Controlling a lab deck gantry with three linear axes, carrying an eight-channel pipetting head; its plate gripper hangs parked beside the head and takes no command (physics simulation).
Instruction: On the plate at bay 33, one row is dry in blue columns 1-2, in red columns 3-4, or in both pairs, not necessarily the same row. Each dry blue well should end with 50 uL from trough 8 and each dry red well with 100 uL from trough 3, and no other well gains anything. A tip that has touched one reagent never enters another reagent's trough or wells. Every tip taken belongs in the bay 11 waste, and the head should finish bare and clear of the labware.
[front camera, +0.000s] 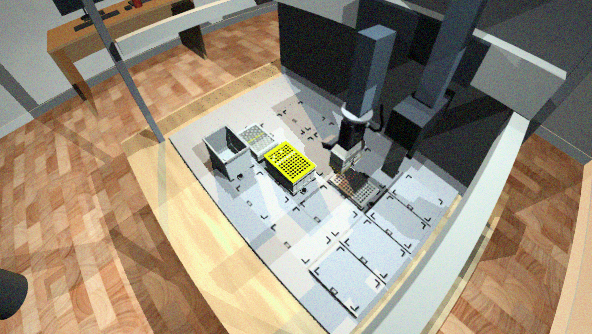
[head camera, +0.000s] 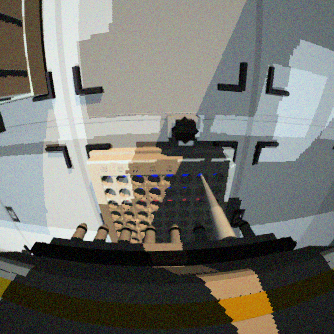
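The plate (front camera: 371, 191) (head camera: 95, 175) lies under the pipetting head (front camera: 346, 156) (head camera: 165, 252). In the head view blue shows in several wells of its first line, fainter blue in the second and red in the third; shadow and nozzles hide much of the rest. One pale tip (head camera: 216, 212) is on the seventh nozzle from the left, its point over the seventh well of the first blue line; contact cannot be told. The other nozzles look bare. The trough block (front camera: 257, 138) and grey waste bin (front camera: 228, 147) stand at the left. The parked gripper (front camera: 401, 164) is open and empty.
The yellow tip rack (front camera: 290, 162) stands between the trough block and the plate. Dark gantry columns (front camera: 376, 70) rise behind the plate. A pale rail (front camera: 450, 215) runs along the deck's right side. Black corner brackets (head camera: 88, 90) mark the neighbouring bays.
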